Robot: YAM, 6 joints.
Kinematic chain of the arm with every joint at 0, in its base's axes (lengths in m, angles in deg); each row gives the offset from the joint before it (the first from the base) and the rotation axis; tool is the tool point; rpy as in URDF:
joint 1: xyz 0 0 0.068 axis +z
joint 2: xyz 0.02 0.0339 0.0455 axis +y
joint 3: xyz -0.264 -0.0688 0 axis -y
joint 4: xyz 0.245 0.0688 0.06 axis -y
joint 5: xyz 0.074 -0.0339 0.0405 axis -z
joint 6: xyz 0.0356 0 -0.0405 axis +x
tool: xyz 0 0 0 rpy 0 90 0
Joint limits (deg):
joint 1: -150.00..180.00
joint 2: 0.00..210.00
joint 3: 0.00..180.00
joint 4: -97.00..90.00
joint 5: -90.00..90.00
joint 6: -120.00..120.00
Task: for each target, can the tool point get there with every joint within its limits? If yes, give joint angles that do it. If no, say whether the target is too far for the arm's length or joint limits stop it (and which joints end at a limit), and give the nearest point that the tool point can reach.
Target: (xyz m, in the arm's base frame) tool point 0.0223 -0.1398 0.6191
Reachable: yes | joints 110.25 41.09 100.41 50.81 -50.39 -22.23
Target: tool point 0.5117 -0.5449 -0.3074
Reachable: no: too far | nearest point 0.3845 -0.4095 -0.1998 | short by 0.215 m
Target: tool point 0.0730 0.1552 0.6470
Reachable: yes | joints 73.49 79.69 130.00 -21.81 46.70 -94.57
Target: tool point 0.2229 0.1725 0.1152
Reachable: yes | joints 34.94 104.62 21.66 73.29 -22.75 75.71
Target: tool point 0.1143 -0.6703 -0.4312
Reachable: no: too far | nearest point 0.0857 -0.5028 -0.2686 | short by 0.235 m
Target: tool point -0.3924 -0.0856 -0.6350
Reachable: no: too far | nearest point -0.3305 -0.0096 -0.3696 | short by 0.283 m
